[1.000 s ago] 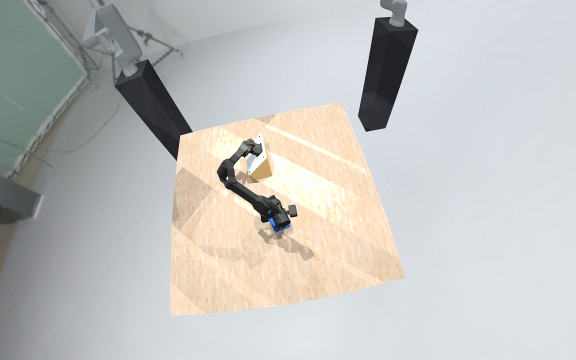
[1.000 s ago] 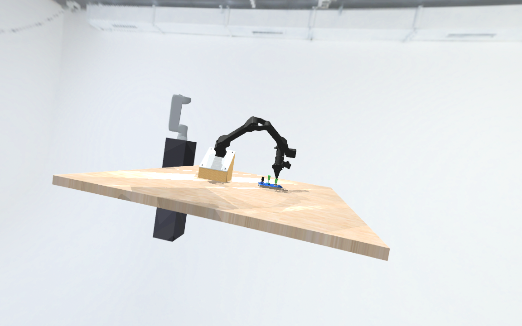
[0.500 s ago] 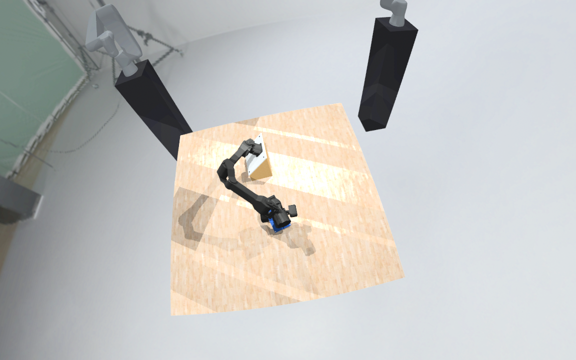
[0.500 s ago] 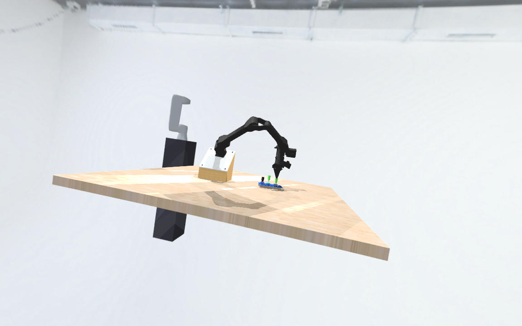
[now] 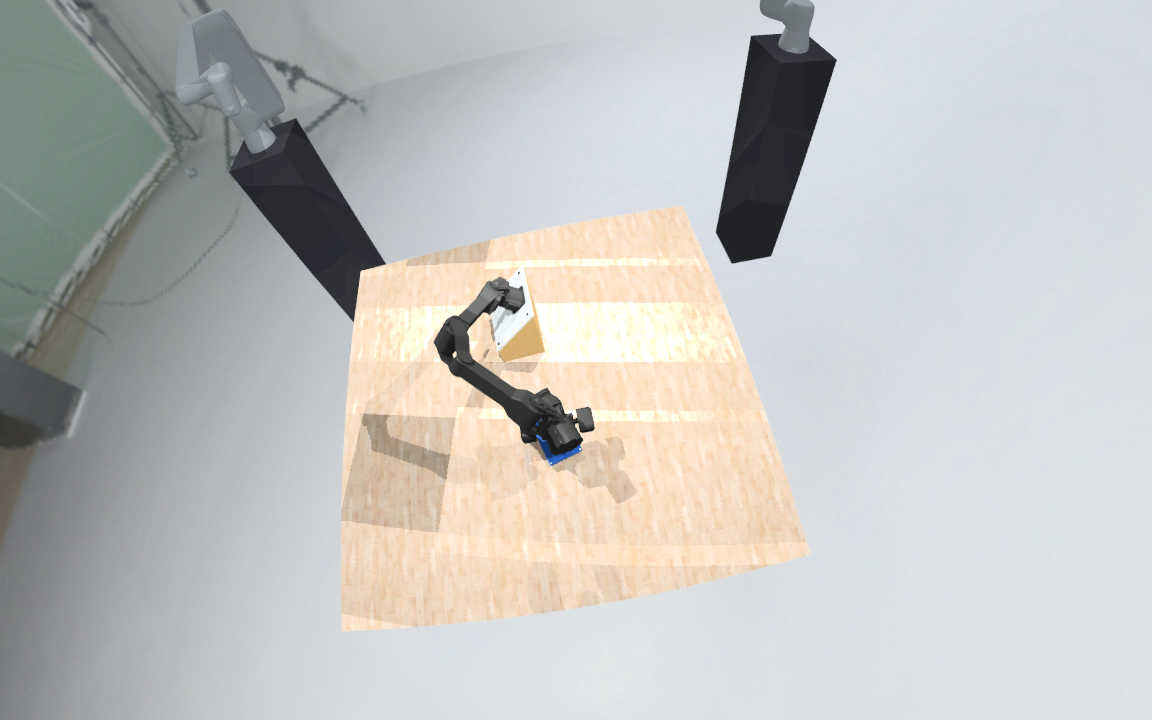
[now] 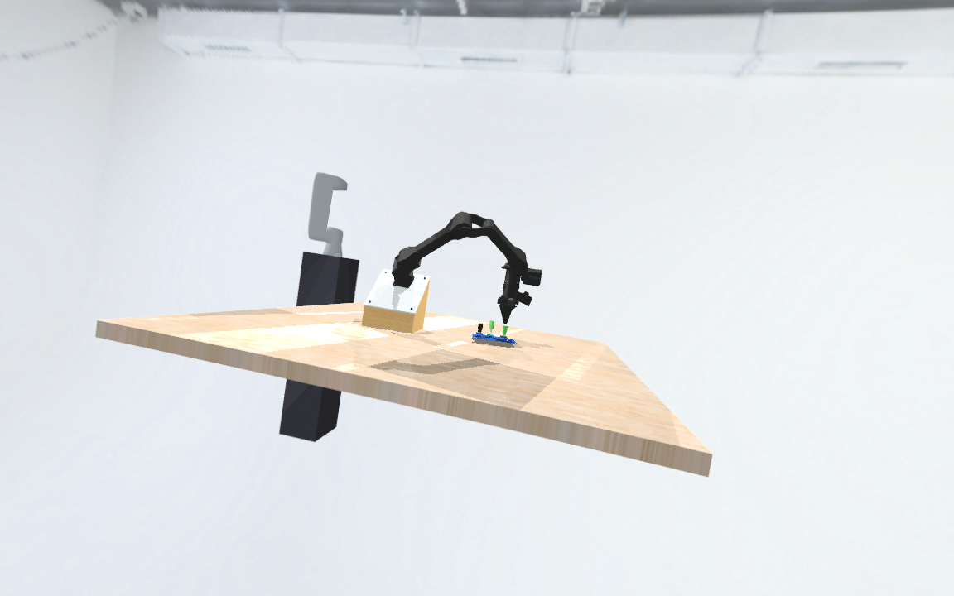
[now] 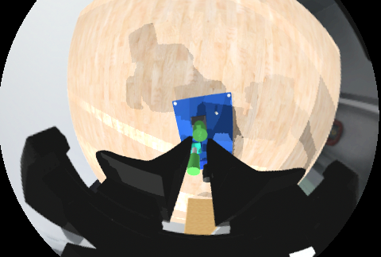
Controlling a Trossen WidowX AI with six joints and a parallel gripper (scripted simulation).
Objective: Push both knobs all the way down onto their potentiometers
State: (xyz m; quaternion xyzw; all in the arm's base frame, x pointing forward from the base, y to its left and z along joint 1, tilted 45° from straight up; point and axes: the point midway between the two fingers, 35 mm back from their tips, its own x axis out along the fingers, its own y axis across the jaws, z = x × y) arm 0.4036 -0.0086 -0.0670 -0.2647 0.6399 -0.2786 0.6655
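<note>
My gripper tip is 2 cm above the green knob. The rest, counted from my gripper tip: black knob (9 cm behind, 3 cm to the right, 3 cm below).
</note>
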